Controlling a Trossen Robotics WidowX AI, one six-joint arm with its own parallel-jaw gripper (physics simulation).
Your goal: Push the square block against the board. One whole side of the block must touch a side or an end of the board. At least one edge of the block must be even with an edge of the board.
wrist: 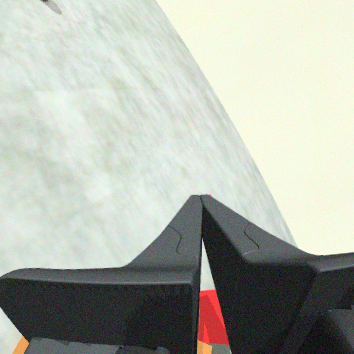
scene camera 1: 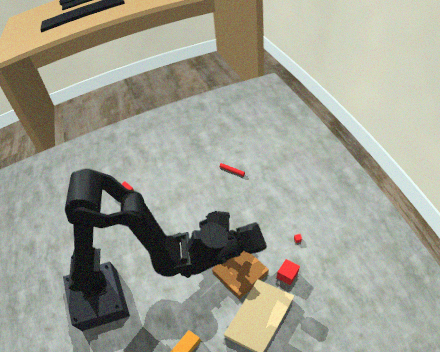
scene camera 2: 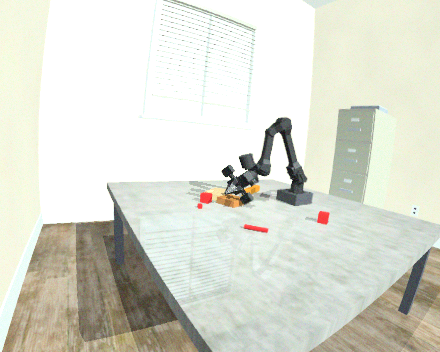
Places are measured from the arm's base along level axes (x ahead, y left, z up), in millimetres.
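Pixels of known places: gripper, fingertip midpoint: [wrist: 198,202] [scene camera 2: 224,193]; arm's base, origin of the base link: [scene camera 1: 93,284] [scene camera 2: 296,192].
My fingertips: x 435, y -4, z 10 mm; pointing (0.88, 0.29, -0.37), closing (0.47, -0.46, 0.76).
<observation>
Ahead of a thing's pixels: the offset from my fingertips to its top centre.
The square block @[75 mm back, 62 mm right, 37 mm down] [scene camera 1: 237,277] [scene camera 2: 229,201], orange-brown, lies flat on the table. The cream board @[76 mm back, 191 mm right, 37 mm down] [scene camera 1: 260,320] [scene camera 2: 215,191] lies beside it. In scene view 1 a board corner is at or very near the block's side; the facing sides are angled, with a wedge between them. Whether they touch cannot be told. My gripper [scene camera 2: 226,193] [wrist: 198,202] is shut and empty, low above or beside the square block. In scene view 1 the arm hides the fingertips and borders the block's far corner. Orange slivers show at the wrist view's bottom edge.
A red cube @[31 mm ahead, 112 mm right, 26 mm down] [scene camera 1: 288,272] [scene camera 2: 205,198] [wrist: 213,320] stands near the board's far end, with a tiny red cube @[98 mm ahead, 30 mm right, 50 mm down] [scene camera 1: 298,238] [scene camera 2: 200,206] beyond. An orange bar @[321 mm back, 243 mm right, 35 mm down] [scene camera 1: 187,342] [scene camera 2: 256,189], a red stick @[22 mm ahead, 260 mm left, 52 mm down] [scene camera 1: 232,170] [scene camera 2: 256,228] and another red cube @[303 mm back, 290 mm left, 26 mm down] [scene camera 1: 127,186] [scene camera 2: 323,217] lie farther off.
</observation>
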